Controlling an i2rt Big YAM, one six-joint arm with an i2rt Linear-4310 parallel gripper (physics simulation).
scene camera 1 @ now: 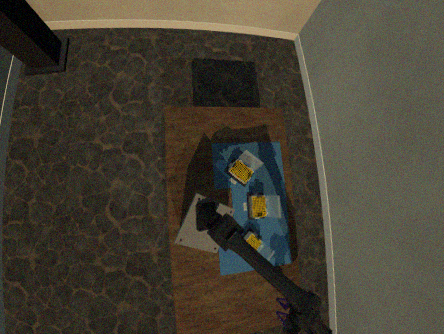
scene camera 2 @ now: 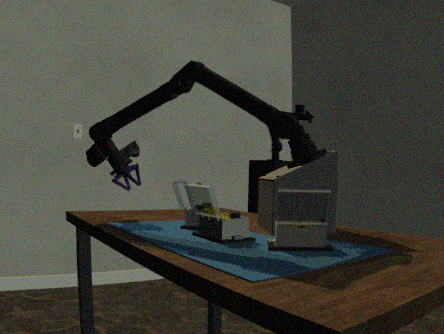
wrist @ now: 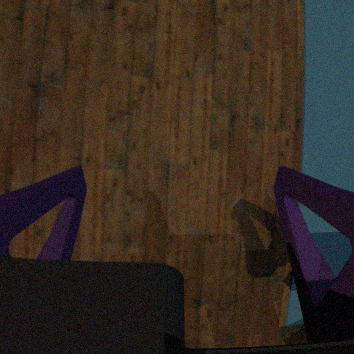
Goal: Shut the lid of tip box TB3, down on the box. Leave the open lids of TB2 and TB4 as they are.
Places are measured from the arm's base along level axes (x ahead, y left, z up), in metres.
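Pixels of known places: gripper, fingertip midpoint: [scene camera 1: 276, 305] [scene camera 2: 134, 187] [wrist: 179, 176]; arm's base, link origin: [scene camera 1: 205, 215] [scene camera 2: 307, 160].
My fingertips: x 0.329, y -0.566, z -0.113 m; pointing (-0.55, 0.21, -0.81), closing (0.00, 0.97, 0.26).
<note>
For each thing: its top centre in the pictures, then the offset to it from my fingertips. Level surfaces: height alone.
- blue mat, surface height: dz -0.109 m
- middle box, top centre: [scene camera 2: 227, 214] [scene camera 1: 257, 206] dy +0.546, dx -0.025, dz -0.043 m
- third box, top centre: [scene camera 2: 206, 206] [scene camera 1: 249, 245] dy +0.343, dx -0.099, dz -0.043 m
- wooden table, surface height: dz -0.112 m
Three tip boxes with yellow racks stand on the blue mat [scene camera 1: 240, 260] [scene camera 2: 165, 242], each with its clear lid open. Their labels are too small to read, so I cannot tell which is TB3. One box [scene camera 1: 241, 171] [scene camera 2: 301, 236] has its lid [scene camera 1: 252, 159] [scene camera 2: 304, 204] raised. The middle box [scene camera 1: 258, 206] [scene camera 2: 225, 229] has its lid [scene camera 1: 273, 206] [scene camera 2: 202, 196] leaning back. The third box [scene camera 1: 253, 241] [scene camera 2: 192, 218], with its lid [scene camera 2: 180, 195] open, is partly under the arm in scene camera 1. My gripper [scene camera 1: 281, 310] [scene camera 2: 134, 186] [wrist: 179, 176] is open and empty, high above the table, well away from the boxes.
The arm reaches over the third box. A grey sloped housing [scene camera 1: 192, 232] [scene camera 2: 309, 175] stands beside the mat near the arm's base. The wooden table [scene camera 1: 200, 295] [scene camera 2: 400, 260] [wrist: 165, 100] lies below my fingers, with the mat's edge at the right in the wrist view.
</note>
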